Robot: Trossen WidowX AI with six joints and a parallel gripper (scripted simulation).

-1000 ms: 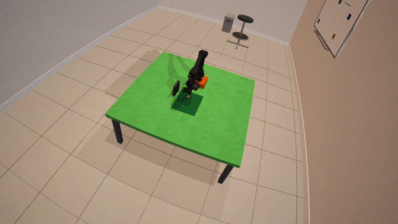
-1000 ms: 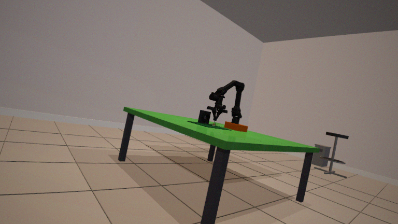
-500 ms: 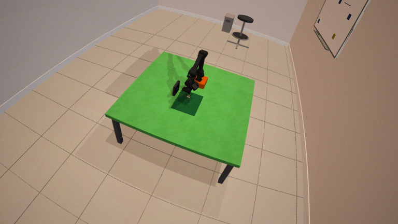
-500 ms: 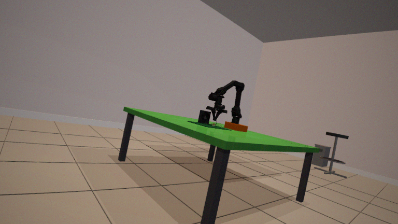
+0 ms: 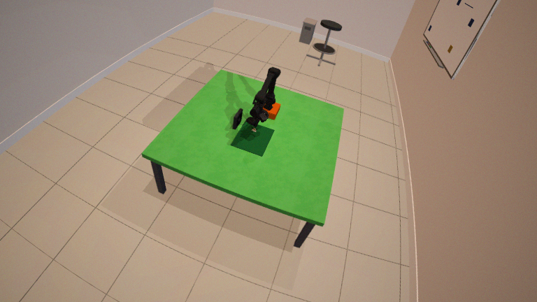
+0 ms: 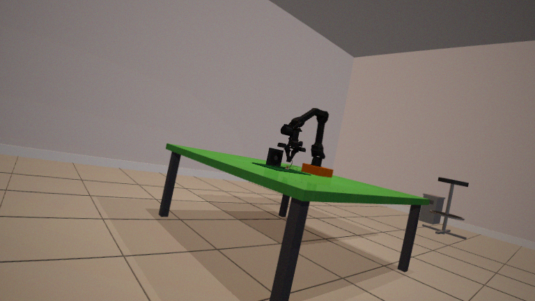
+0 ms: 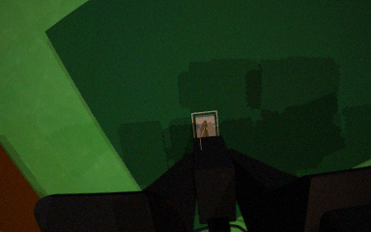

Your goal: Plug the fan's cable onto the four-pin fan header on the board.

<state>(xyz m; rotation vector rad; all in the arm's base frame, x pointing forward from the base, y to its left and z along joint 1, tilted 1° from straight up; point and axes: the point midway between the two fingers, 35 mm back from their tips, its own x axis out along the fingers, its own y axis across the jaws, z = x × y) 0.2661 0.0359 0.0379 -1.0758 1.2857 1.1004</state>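
Now: gripper tip 6 cm above the pale fan header and 1 cm to the left of it. Round my gripper tip: black fan (14 cm to the right, 2 cm ahead); dark fan plug (1 cm to the right, 1 cm above); dark green board (8 cm below, 6 cm ahead, 3 cm to the left).
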